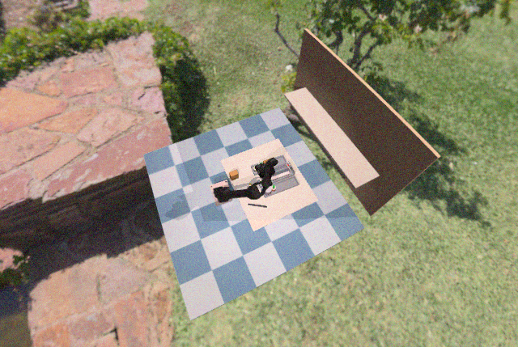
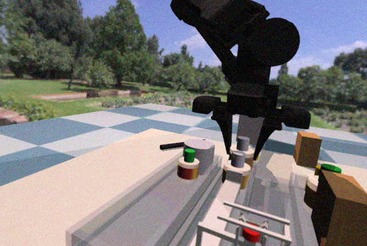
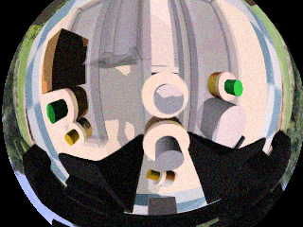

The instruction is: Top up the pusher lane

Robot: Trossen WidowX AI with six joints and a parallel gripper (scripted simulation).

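The grey cylinder lies 1 cm ahead of my gripper tip, 8 cm to the right of it and 2 cm below it. Round my gripper tip: black rod (10 cm behind, 16 cm to the right, 4 cm below).
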